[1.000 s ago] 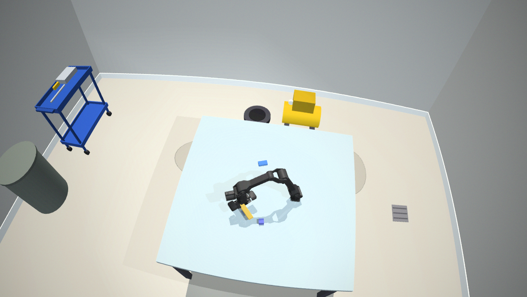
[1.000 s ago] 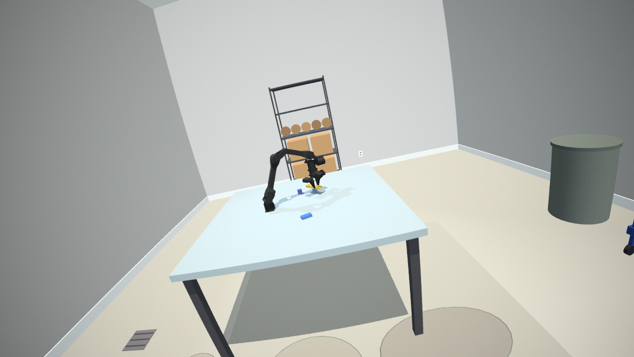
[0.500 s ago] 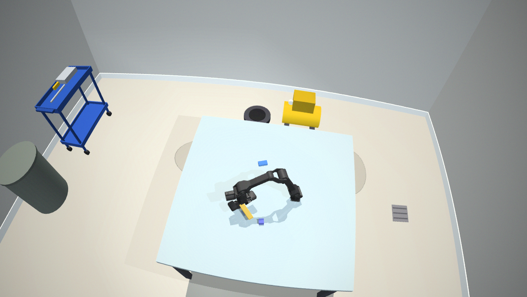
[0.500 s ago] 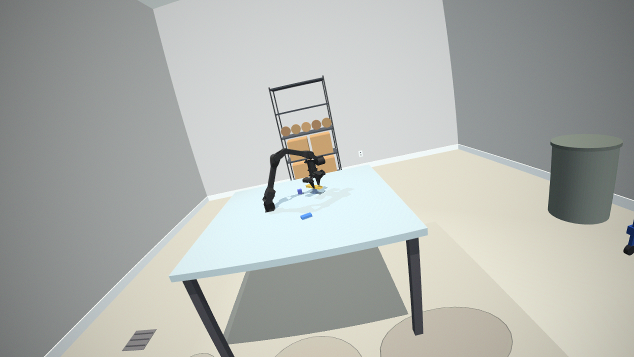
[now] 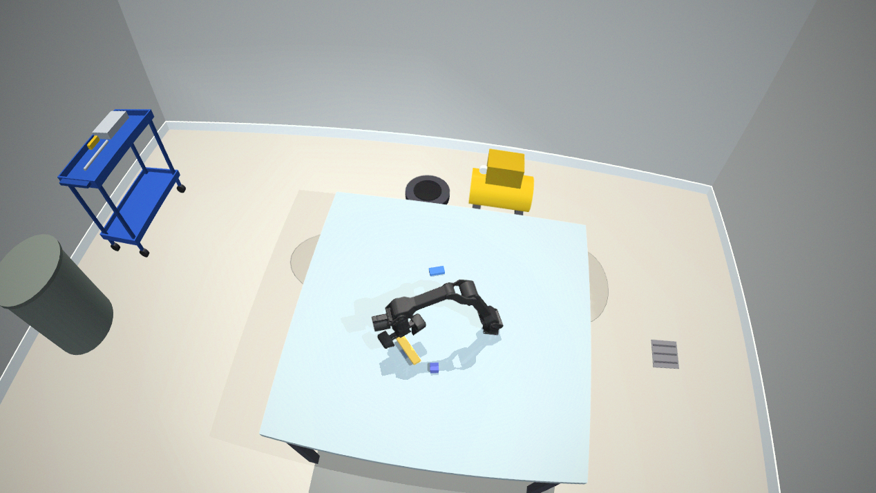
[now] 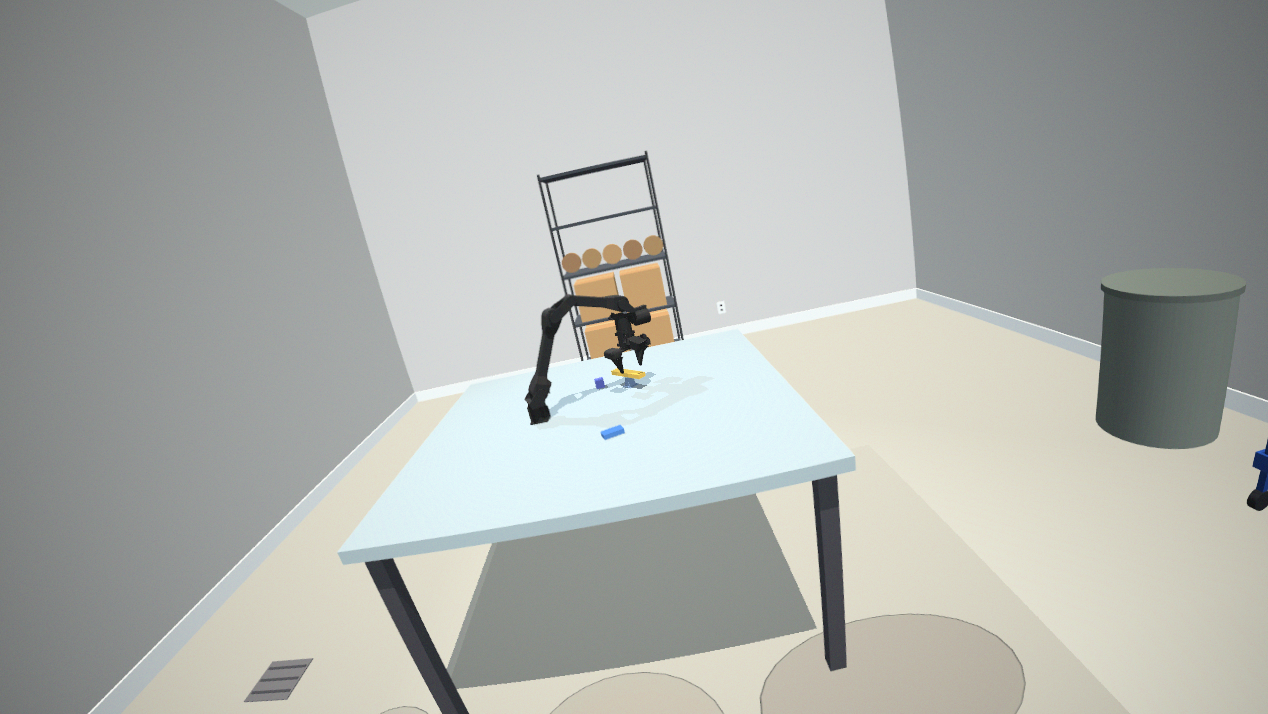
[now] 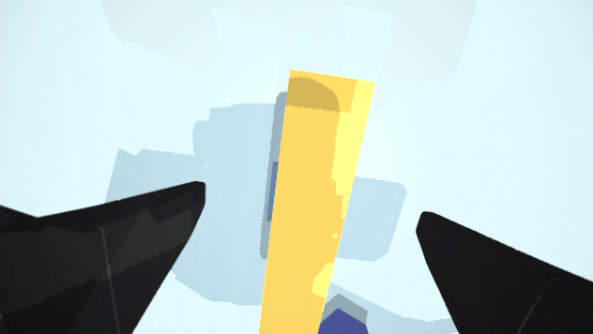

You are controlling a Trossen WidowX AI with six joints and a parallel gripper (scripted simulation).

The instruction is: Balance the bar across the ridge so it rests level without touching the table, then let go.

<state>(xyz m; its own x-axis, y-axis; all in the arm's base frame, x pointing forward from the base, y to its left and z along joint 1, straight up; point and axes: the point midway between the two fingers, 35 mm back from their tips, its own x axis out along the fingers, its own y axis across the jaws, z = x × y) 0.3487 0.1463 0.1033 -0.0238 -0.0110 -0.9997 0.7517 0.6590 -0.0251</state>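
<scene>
Right now the yellow bar is 20 mm to the left of my gripper tip, 20 mm below it and 20 mm behind it. Also, from my gripper tip: cube (140 mm behind, 80 mm to the left, 50 mm below).
</scene>
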